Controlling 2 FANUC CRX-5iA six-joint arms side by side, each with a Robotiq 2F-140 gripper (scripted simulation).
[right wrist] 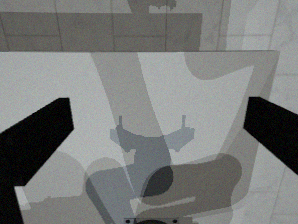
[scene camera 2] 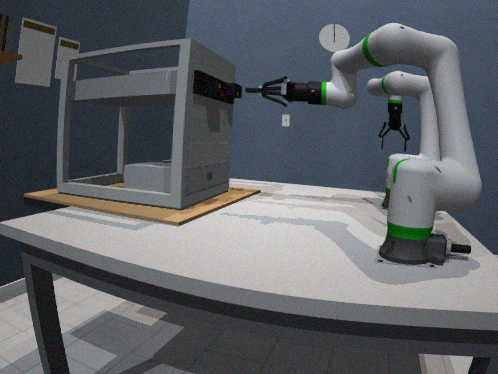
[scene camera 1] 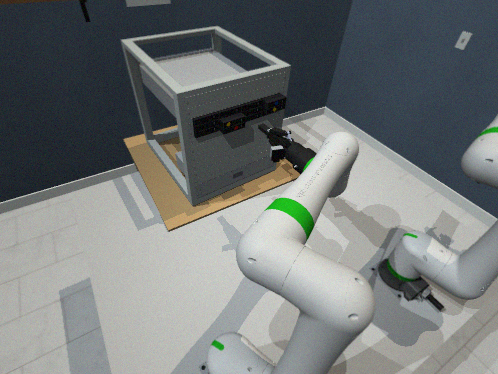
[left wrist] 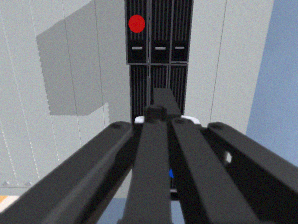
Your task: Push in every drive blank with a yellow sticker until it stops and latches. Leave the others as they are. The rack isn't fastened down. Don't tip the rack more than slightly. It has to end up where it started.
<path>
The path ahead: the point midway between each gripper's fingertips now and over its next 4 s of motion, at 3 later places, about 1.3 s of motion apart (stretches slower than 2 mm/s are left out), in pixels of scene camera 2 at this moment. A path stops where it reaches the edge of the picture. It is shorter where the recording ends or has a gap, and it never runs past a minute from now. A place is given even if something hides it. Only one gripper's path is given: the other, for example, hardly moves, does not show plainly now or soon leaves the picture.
My left gripper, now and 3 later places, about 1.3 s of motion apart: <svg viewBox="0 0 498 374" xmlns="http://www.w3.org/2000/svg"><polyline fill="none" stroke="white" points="246,90 248,94 238,93 233,93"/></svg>
</path>
